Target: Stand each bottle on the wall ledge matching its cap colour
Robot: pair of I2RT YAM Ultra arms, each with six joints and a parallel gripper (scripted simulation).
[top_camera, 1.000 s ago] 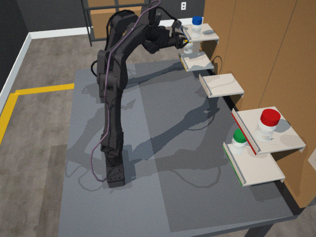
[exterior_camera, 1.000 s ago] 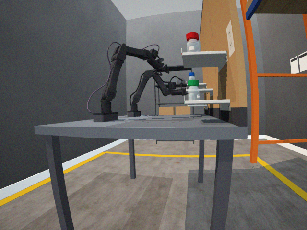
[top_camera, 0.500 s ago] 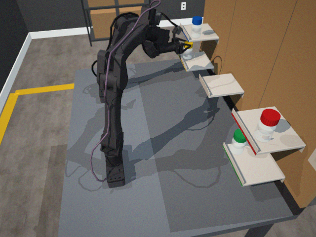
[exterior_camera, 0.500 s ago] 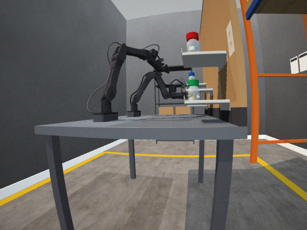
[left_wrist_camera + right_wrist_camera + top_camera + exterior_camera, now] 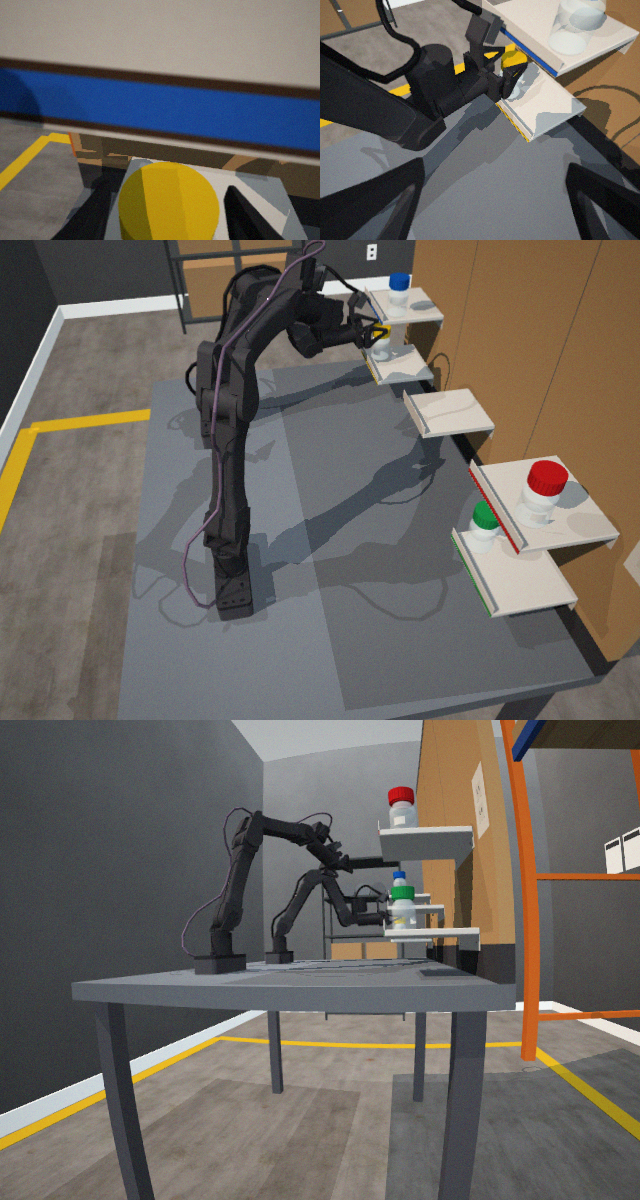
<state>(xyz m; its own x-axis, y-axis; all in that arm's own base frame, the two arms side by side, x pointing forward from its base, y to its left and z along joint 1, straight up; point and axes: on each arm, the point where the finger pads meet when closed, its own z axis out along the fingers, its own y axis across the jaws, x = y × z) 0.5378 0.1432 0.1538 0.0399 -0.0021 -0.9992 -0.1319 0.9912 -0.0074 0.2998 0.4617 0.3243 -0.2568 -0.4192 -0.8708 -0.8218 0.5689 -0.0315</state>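
My left gripper is now 6 cm above the yellow-capped bottle. Round my left hand: blue-capped bottle (1 cm ahead, 10 cm to the right, 13 cm above); green-capped bottle (3 cm behind, 78 cm to the right, 6 cm below); brown wall (13 cm ahead, 46 cm to the right, 25 cm above).
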